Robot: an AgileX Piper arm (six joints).
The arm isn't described. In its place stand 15 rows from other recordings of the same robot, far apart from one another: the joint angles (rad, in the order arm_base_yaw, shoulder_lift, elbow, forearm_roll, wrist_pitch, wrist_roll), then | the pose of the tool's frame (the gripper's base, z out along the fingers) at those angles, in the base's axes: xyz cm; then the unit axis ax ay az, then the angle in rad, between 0 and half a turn.
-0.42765, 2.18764, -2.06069, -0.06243, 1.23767, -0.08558 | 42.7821, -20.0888, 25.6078, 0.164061, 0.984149, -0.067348, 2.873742
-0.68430, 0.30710, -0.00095, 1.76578, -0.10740, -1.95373 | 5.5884, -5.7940, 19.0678, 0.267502, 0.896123, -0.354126, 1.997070
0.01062, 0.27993, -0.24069, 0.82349, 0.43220, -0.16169 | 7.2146, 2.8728, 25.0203, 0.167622, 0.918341, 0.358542, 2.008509
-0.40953, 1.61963, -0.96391, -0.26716, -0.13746, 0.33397 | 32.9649, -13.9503, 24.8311, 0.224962, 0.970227, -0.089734, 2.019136
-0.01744, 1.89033, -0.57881, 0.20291, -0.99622, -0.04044 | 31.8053, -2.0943, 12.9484, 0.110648, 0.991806, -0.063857, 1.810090
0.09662, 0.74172, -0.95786, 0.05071, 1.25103, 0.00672 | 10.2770, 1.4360, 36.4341, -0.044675, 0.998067, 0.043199, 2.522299
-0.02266, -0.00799, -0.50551, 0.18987, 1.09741, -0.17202 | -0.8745, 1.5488, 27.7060, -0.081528, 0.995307, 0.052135, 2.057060
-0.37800, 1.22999, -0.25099, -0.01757, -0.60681, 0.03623 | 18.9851, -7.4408, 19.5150, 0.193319, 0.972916, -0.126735, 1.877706
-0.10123, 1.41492, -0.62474, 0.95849, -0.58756, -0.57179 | 27.0762, -6.8995, 23.5792, 0.354941, 0.920325, -0.164377, 1.908120
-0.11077, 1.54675, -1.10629, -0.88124, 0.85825, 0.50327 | 30.7545, -8.7662, 27.8442, 0.064131, 0.939007, -0.337865, 2.677140
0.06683, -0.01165, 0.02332, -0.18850, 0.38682, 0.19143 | 5.2437, -0.2938, 17.1902, 0.000820, 0.999988, -0.004781, 1.875122
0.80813, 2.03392, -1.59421, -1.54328, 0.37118, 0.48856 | 35.7472, 32.6345, 26.2332, -0.694013, 0.671755, -0.259019, 2.011784
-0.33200, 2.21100, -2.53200, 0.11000, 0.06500, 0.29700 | 47.9302, -16.4558, 47.6782, 0.355746, 0.932871, 0.056541, 1.229468
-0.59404, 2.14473, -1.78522, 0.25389, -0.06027, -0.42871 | 43.1882, -29.3364, 27.3600, 0.204266, 0.933208, -0.295631, 1.905417
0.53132, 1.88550, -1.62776, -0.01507, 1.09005, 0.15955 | 34.7848, 20.3017, 27.2042, -0.187015, 0.981275, 0.046097, 2.844964
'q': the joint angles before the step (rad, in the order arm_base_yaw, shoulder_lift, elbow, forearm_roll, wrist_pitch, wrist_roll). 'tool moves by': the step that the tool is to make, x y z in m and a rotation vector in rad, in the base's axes. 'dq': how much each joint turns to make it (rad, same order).
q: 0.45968 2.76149 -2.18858 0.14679 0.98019 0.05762
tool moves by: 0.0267 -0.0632 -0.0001 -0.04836 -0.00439 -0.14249
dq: -0.12417 0.00006 -0.00207 -0.05850 0.01212 0.04733
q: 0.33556 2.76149 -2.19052 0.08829 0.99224 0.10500
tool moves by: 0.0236 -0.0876 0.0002 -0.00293 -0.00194 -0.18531
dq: -0.17471 -0.00023 -0.00040 -0.00510 -0.00146 0.01295
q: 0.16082 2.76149 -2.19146 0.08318 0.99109 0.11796
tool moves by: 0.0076 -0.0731 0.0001 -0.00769 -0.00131 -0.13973
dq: -0.14069 0.00009 -0.00080 -0.00913 -0.00012 0.00329
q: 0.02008 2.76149 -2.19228 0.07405 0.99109 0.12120
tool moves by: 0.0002 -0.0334 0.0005 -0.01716 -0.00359 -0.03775
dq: -0.06191 -0.00106 -0.00005 -0.01742 -0.00178 -0.01630
